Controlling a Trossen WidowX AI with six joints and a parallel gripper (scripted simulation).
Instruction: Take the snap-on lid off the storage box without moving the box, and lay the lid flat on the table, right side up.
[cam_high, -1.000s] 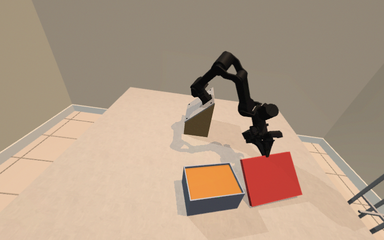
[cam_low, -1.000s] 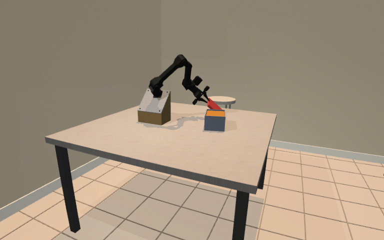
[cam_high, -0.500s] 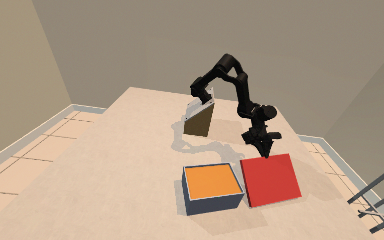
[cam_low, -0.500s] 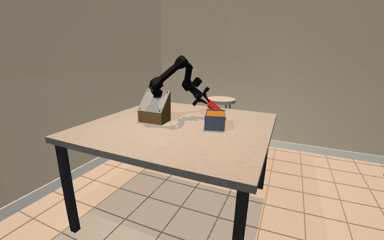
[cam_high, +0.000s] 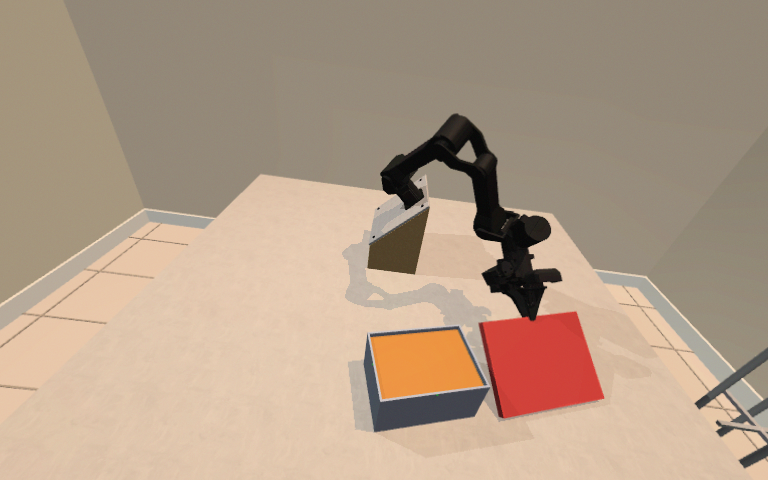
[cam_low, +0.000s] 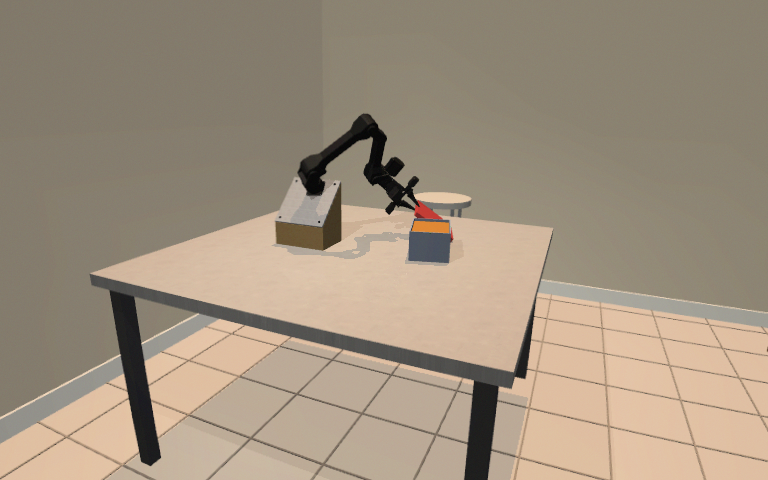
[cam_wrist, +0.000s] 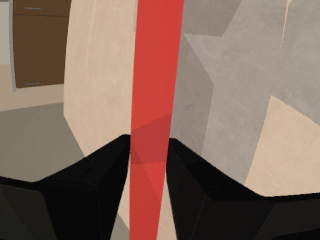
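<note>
The red lid lies 70 mm ahead of my gripper tip, 40 mm below it and 20 mm to the left of it. From my gripper tip the other things lie so: storage box: 250 mm to the right, 110 mm ahead, 50 mm below.
</note>
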